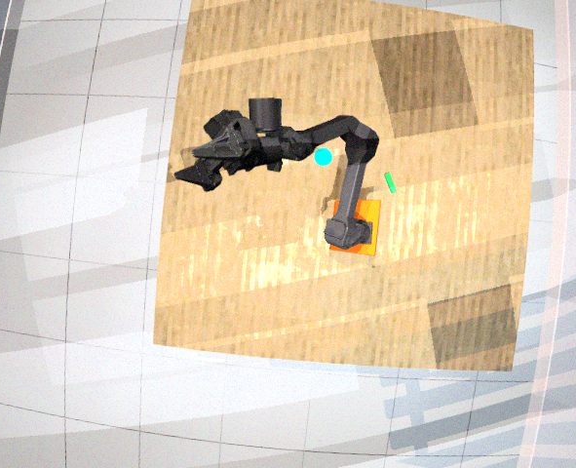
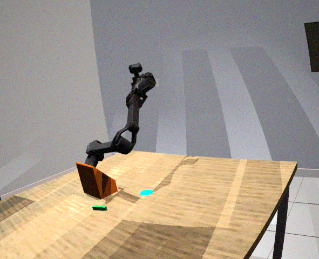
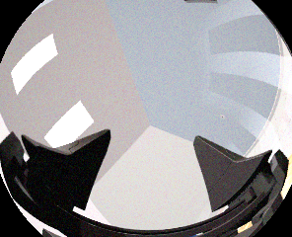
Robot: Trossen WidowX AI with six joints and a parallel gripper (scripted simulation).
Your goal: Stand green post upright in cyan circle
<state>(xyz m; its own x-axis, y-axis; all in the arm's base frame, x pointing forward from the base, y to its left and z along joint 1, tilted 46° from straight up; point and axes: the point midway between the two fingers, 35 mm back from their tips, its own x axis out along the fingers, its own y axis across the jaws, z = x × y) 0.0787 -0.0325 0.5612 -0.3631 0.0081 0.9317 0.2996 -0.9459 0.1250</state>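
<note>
Right now the green post is 100 mm ahead of my gripper tip, 510 mm to the right of it and 560 mm below it. Also, from my gripper tip: cyan circle (170 mm ahead, 280 mm to the right, 570 mm below).
</note>
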